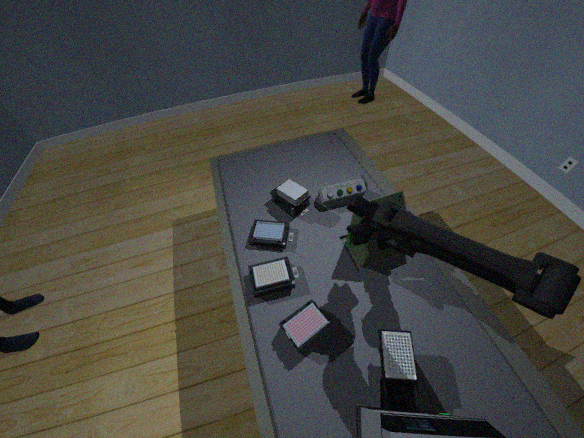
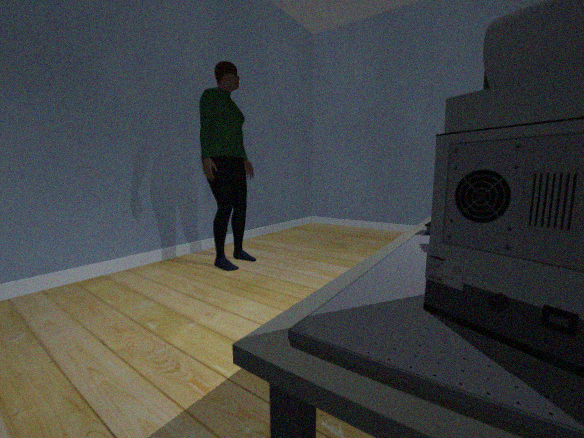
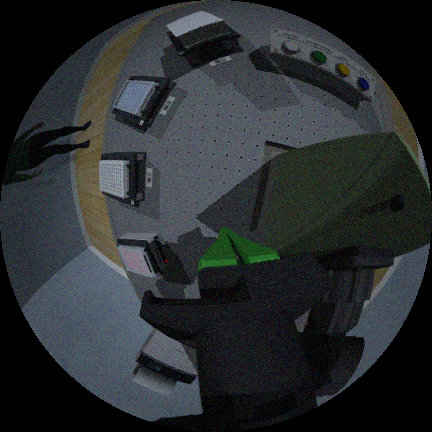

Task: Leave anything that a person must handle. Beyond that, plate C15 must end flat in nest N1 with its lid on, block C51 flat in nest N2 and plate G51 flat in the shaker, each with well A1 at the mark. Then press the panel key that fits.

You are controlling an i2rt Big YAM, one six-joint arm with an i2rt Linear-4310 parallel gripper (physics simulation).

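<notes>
My gripper (image 1: 351,239) (image 3: 222,231) has green fingers and is shut and empty, beside a large dark green faceted object. A plate with pink wells (image 1: 306,324) (image 3: 136,261) sits on a dark device with a red light, perhaps the shaker. A white-welled plate (image 1: 271,274) (image 3: 114,178) is on one labelled dark nest. A pale bluish plate or block (image 1: 270,231) (image 3: 136,97) is on another. A third holder carries a white-topped item (image 1: 292,191) (image 3: 194,24). The panel (image 1: 326,195) (image 3: 276,42) has white, green, yellow and blue keys. Nest labels, plate codes and A1 marks are unreadable.
The dark green object (image 1: 382,256) (image 3: 345,190) stands near my gripper and hides part of the table. Another white-welled plate (image 1: 398,355) stands nearer the large instrument (image 1: 370,422) (image 2: 505,200) (image 3: 170,352). One person (image 1: 375,45) stands beyond the table, another (image 2: 222,125) beside it.
</notes>
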